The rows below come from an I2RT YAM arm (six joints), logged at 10 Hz.
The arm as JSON. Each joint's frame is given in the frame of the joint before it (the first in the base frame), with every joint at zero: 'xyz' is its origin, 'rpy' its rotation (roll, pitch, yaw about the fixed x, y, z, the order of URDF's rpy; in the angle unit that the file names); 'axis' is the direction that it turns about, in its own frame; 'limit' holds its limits. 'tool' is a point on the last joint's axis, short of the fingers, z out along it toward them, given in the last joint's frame.
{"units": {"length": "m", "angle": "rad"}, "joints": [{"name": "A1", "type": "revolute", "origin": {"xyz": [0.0, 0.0, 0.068], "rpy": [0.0, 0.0, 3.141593]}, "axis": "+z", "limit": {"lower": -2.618, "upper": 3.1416}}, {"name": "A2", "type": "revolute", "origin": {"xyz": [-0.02, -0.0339, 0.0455], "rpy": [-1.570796, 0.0, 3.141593]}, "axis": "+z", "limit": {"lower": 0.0, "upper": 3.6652}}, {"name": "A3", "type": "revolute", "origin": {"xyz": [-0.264, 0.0, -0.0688], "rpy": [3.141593, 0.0, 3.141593]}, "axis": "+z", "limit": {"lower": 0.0, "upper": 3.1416}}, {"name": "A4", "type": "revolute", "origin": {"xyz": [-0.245, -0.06, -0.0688], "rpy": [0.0, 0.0, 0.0]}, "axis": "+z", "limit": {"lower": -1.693, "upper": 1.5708}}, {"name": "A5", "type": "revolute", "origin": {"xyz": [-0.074, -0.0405, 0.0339], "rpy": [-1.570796, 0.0, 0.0]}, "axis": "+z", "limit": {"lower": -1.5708, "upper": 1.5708}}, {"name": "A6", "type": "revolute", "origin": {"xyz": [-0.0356, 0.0, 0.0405], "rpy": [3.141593, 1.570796, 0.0]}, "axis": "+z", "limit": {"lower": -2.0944, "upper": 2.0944}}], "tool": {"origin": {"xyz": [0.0, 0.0, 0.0], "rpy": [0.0, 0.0, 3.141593]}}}
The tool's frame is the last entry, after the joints.
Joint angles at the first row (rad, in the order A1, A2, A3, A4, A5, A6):
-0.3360, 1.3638, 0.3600, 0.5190, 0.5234, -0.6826
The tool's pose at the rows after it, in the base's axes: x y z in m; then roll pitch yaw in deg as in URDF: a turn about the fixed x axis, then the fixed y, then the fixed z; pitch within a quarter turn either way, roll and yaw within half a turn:
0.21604, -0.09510, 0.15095, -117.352, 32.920, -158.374
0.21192, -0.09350, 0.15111, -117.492, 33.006, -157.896
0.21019, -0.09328, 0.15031, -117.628, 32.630, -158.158
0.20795, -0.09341, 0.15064, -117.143, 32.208, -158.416
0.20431, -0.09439, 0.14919, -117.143, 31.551, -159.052
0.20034, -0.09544, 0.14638, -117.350, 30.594, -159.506
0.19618, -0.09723, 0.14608, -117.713, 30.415, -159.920
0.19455, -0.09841, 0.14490, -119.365, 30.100, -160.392
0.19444, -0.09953, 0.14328, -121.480, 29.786, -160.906
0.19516, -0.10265, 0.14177, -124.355, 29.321, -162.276
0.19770, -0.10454, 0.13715, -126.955, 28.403, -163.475
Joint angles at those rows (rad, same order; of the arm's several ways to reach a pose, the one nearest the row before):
-0.3382, 1.3314, 0.3398, 0.5278, 0.5311, -0.6929
-0.3390, 1.3070, 0.3248, 0.5196, 0.5206, -0.6956
-0.3402, 1.3013, 0.3195, 0.5139, 0.5238, -0.6975
-0.3426, 1.2909, 0.3130, 0.5127, 0.5343, -0.7046
-0.3514, 1.2818, 0.3022, 0.5093, 0.5397, -0.7113
-0.3621, 1.2769, 0.2885, 0.5093, 0.5396, -0.7227
-0.3781, 1.2597, 0.2794, 0.4976, 0.5280, -0.7271
-0.3891, 1.2534, 0.2821, 0.4650, 0.5057, -0.7214
-0.3978, 1.2561, 0.2907, 0.4291, 0.4799, -0.7119
-0.4137, 1.2667, 0.3101, 0.3781, 0.4513, -0.6959
-0.4193, 1.2996, 0.3267, 0.3504, 0.4349, -0.6822

